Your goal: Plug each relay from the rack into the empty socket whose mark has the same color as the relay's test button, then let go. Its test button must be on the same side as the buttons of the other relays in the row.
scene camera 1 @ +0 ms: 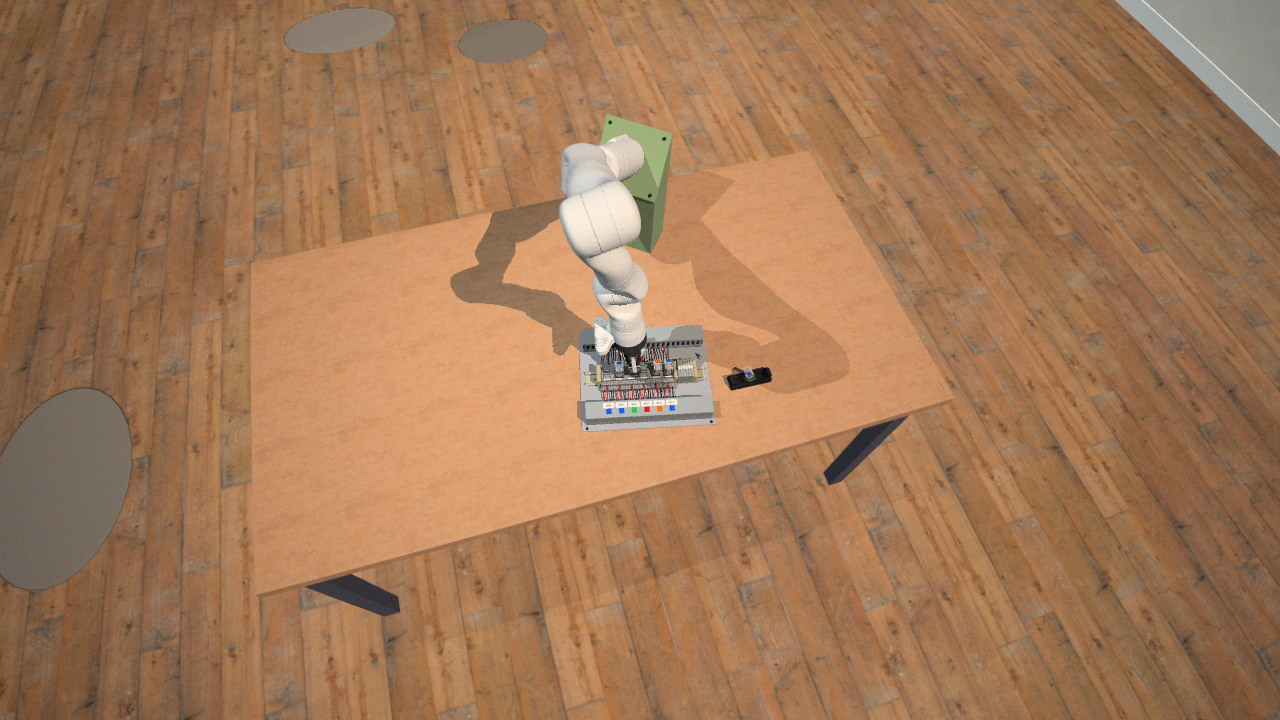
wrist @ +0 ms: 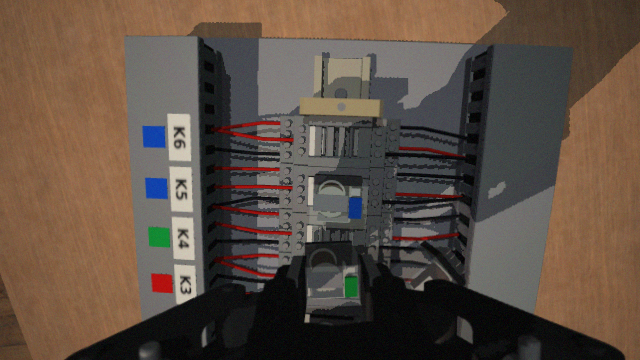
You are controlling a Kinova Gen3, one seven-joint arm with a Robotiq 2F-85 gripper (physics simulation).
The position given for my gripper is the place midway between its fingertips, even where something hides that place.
Observation:
I see my gripper (wrist: 332, 273) and a grey panel (wrist: 421, 83).

